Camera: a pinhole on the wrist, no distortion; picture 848 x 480 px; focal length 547.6 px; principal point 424.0 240.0 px. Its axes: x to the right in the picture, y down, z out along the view. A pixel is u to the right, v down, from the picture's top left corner.
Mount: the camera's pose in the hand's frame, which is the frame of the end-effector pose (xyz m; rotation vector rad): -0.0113 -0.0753 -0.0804 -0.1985 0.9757 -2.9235
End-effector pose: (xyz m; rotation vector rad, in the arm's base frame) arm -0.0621 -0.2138 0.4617 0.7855 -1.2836 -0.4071
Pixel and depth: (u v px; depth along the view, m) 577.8 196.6 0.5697
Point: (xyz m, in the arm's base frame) -0.4232 -0.5408 0.1502
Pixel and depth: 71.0 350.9 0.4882
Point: -0.1073 -0.8072 0.4365
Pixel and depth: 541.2 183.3 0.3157
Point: -0.2224 -0.4133 0.2791
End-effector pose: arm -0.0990 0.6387 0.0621 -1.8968 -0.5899 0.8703
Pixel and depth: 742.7 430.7 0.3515
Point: -0.3317 0.7831 0.4277
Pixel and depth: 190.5 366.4 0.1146
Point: -0.0635 0.7419 0.1912
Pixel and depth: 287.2 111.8 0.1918
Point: -0.1379 0.8008 0.1460
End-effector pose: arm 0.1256 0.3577 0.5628 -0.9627 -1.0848 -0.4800
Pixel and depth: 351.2 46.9 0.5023
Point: -0.2072 0.6044 0.8245
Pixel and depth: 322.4 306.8 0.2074
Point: -0.0442 0.3055 0.7114
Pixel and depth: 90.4 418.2 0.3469
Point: -0.0857 0.2888 0.9459
